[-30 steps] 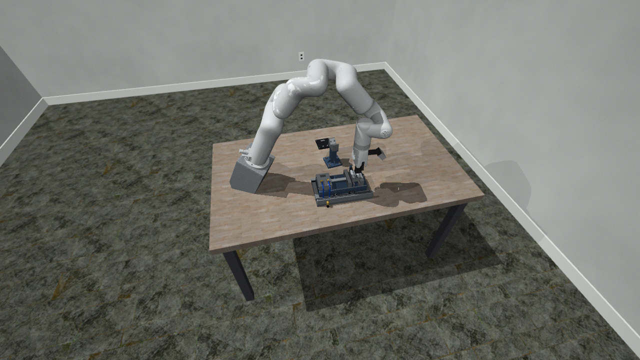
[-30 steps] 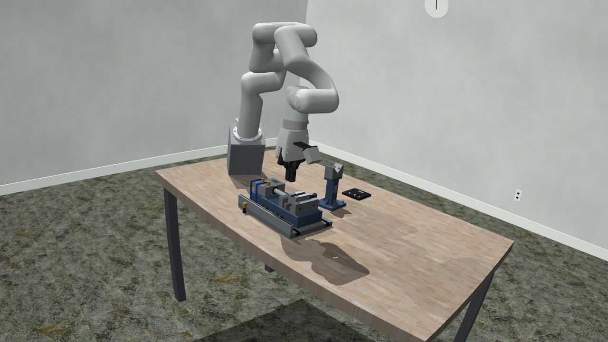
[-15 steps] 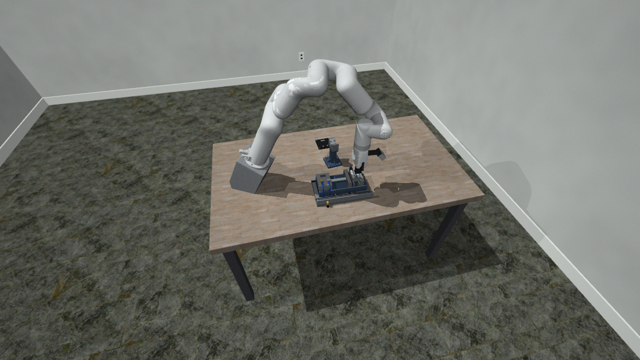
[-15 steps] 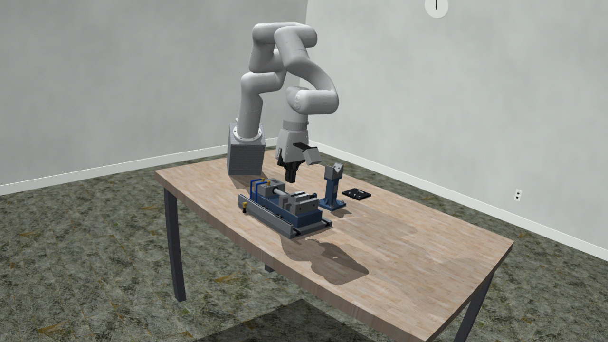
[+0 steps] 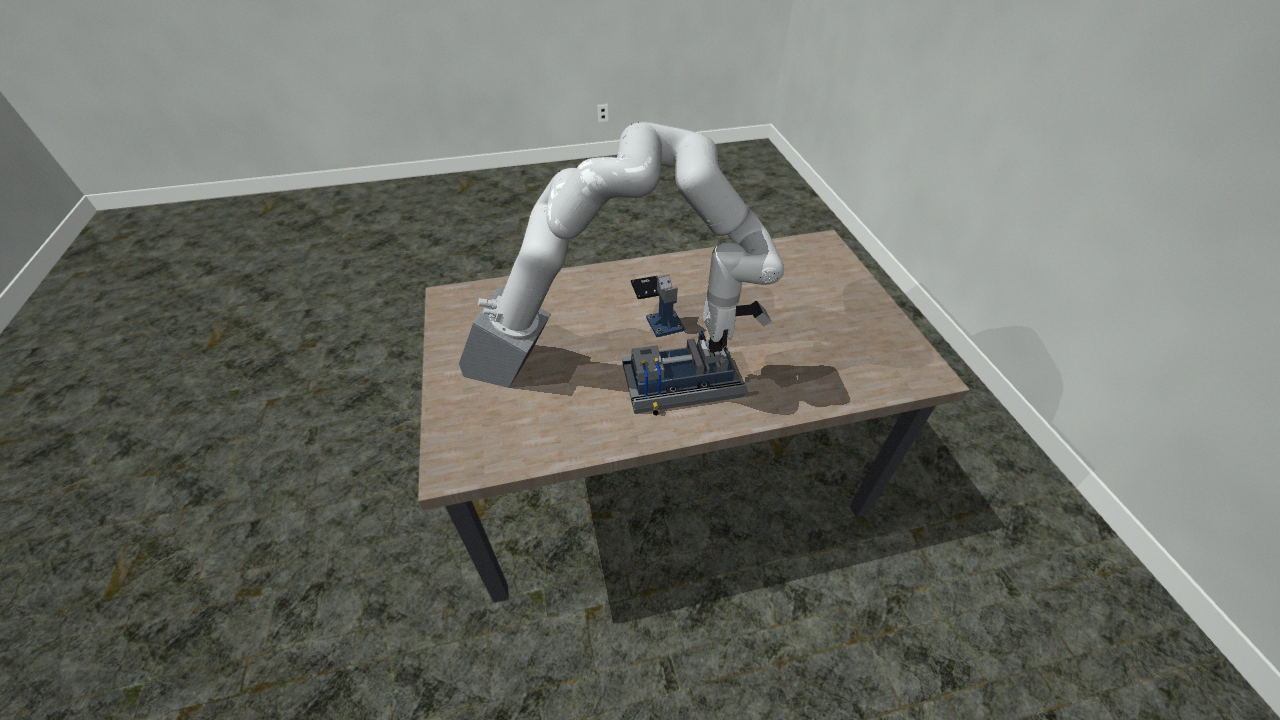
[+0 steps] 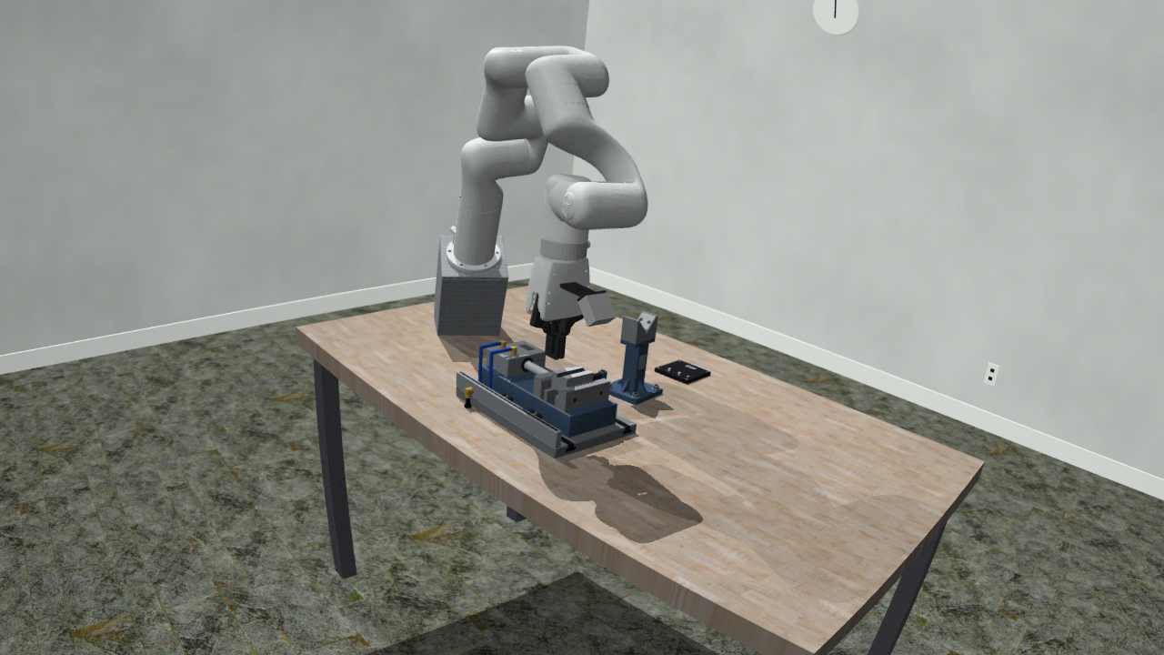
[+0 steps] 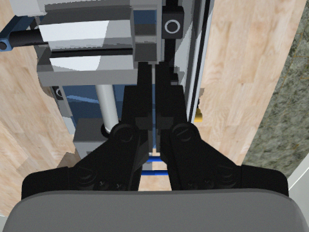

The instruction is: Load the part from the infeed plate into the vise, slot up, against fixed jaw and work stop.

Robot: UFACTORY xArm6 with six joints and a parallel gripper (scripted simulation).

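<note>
My gripper is now 4 cm to the right of the grey block and 6 cm above it. From my hand the other things lie so: dark work stop rod 9 cm to the left, 8 cm below; then fixed jaw 3 cm ahead, 5 cm to the left, 9 cm below; then moving jaw 3 cm behind, 5 cm to the left, 9 cm below.
</note>
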